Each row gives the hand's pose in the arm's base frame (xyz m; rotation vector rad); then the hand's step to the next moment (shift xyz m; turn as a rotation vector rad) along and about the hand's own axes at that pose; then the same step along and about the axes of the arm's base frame.
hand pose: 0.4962 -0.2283 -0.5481 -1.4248 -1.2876 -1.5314
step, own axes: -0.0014 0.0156 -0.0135 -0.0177 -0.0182 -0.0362
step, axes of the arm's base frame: 0.0106 -0.0175 0.0031 -0.0251 -0.0316 -0.0180
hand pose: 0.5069 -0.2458 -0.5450 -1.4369 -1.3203 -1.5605
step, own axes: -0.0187 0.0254 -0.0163 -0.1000 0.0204 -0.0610
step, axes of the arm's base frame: 0.0219 -0.0261 -0.0101 0.0192 -0.0806 -0.0853
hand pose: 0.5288 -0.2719 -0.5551 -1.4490 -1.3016 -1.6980
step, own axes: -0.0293 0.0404 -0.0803 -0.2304 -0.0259 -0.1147
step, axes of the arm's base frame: 0.0097 -0.0934 -0.0110 -0.0085 -0.1346 -0.2207
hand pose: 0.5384 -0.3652 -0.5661 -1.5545 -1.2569 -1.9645
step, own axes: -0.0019 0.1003 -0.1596 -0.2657 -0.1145 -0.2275
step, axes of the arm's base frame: -0.0243 -0.1828 0.0392 -0.1282 -0.1842 -0.2917
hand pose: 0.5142 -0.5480 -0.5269 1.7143 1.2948 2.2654
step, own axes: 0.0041 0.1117 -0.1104 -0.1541 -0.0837 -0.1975
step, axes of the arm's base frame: -0.0412 -0.1366 0.0658 -0.1347 -0.1342 -0.1833
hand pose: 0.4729 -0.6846 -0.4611 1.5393 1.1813 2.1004
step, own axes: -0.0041 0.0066 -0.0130 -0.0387 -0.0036 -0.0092
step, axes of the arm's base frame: -0.0084 -0.0125 0.0009 0.0062 -0.0266 -0.0291
